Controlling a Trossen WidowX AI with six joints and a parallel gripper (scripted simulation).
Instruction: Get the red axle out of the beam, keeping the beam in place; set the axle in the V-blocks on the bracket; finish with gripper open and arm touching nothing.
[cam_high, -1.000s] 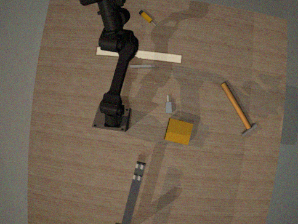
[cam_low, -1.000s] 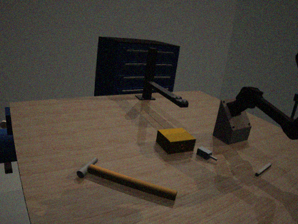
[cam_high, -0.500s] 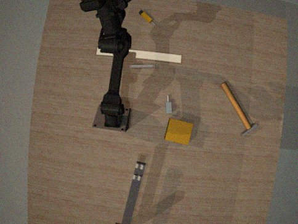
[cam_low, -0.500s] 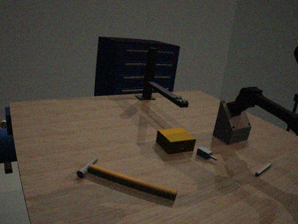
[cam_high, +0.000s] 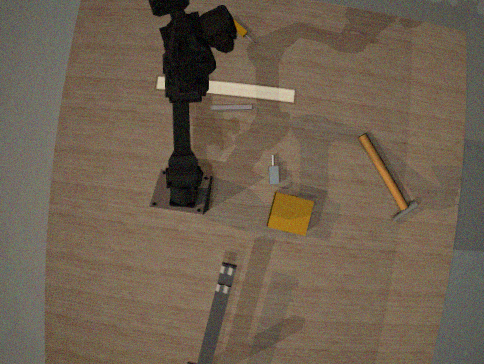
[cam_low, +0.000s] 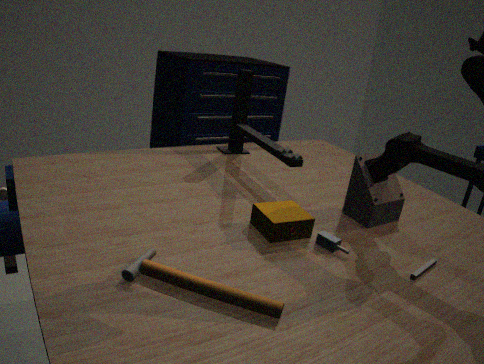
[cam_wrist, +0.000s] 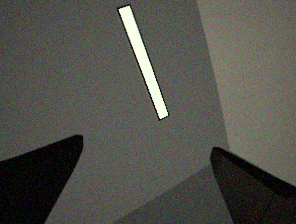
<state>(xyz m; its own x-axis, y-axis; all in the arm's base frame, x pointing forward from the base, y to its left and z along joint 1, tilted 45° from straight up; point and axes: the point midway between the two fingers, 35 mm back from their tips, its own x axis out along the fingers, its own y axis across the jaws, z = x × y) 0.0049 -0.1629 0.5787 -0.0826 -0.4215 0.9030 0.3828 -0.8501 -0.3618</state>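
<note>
Now: the grey block 200 mm ahead of my gripper tip, 210 mm to the right of it and 680 mm below it. Round my gripper tip: yellow beam: 260 mm ahead, 340 mm to the right, 660 mm below; grey bar: 70 mm ahead, 40 mm to the right, 680 mm below; yellow screwdriver: 70 mm ahead, 200 mm to the left, 680 mm below.
</note>
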